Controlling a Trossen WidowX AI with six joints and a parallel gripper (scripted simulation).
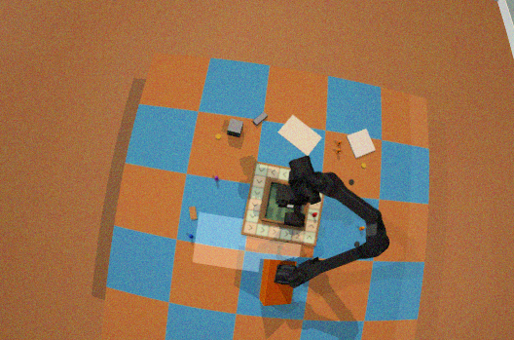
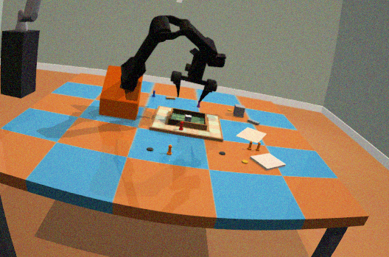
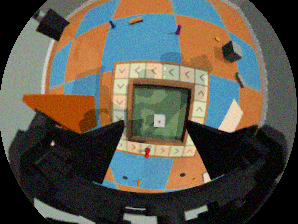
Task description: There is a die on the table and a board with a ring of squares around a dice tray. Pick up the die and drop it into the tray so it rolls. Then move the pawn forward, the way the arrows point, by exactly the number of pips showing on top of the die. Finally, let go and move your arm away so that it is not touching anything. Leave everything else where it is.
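Now: gripper tip 10 mm past the red pawn, 120 mm to the left of it and 80 mm above it. Round my gripper tip: grey cube (260 mm ahead, 240 mm to the left, 80 mm below); then purple pawn (50 mm ahead, 270 mm to the left, 90 mm below); then white die (10 mm ahead, 20 mm to the right, 80 mm below).
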